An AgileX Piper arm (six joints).
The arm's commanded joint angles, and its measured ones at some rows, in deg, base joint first. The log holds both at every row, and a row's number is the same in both.
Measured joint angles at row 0:
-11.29 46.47 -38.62 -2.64 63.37 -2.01
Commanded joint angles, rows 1 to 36:
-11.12 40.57 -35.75 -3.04 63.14 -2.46
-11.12 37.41 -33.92 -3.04 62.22 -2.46
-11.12 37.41 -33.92 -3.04 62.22 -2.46
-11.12 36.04 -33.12 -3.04 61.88 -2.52
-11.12 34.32 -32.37 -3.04 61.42 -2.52
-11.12 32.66 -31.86 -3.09 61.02 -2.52
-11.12 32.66 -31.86 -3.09 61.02 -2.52
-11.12 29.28 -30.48 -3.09 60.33 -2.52
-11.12 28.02 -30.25 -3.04 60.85 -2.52
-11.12 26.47 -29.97 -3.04 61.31 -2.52
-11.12 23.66 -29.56 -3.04 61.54 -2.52
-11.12 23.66 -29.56 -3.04 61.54 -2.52
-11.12 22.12 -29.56 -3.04 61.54 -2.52
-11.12 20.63 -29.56 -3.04 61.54 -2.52
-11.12 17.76 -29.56 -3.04 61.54 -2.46
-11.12 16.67 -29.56 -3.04 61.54 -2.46
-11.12 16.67 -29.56 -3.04 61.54 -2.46
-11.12 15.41 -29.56 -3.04 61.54 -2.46
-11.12 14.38 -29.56 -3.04 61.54 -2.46
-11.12 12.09 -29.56 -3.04 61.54 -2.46
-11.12 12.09 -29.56 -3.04 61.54 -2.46
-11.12 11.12 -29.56 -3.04 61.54 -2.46
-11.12 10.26 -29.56 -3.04 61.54 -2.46
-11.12 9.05 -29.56 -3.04 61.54 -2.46
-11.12 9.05 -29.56 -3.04 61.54 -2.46
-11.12 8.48 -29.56 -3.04 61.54 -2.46
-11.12 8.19 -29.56 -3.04 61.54 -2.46
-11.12 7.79 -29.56 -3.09 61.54 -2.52
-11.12 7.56 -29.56 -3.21 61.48 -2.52
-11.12 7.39 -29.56 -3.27 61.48 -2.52
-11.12 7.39 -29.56 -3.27 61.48 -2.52
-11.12 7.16 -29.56 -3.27 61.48 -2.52
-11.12 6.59 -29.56 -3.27 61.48 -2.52
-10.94 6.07 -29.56 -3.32 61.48 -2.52
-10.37 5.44 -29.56 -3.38 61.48 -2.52
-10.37 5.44 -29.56 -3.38 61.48 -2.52
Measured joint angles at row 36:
-11.17 6.99 -29.56 -2.75 61.82 -2.01
